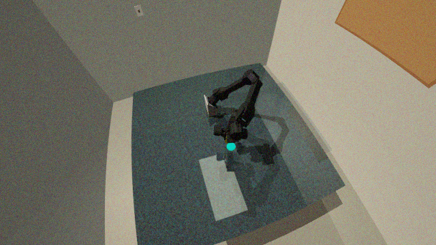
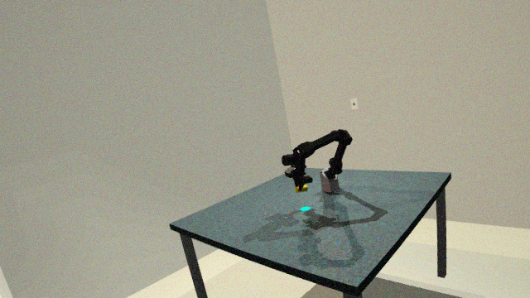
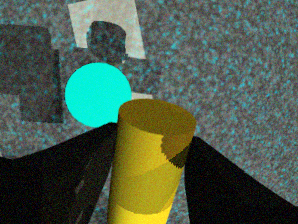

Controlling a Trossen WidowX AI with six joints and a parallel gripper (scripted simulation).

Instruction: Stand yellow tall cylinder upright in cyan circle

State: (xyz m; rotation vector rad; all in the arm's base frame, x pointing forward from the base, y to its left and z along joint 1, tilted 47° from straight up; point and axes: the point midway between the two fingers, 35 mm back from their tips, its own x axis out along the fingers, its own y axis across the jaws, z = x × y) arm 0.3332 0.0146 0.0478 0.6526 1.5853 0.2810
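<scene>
My gripper tip is 30 mm to the right of the cyan circle and 120 mm above it. From my gripper tip the other things lie so: yellow tall cylinder (20 mm behind).
</scene>
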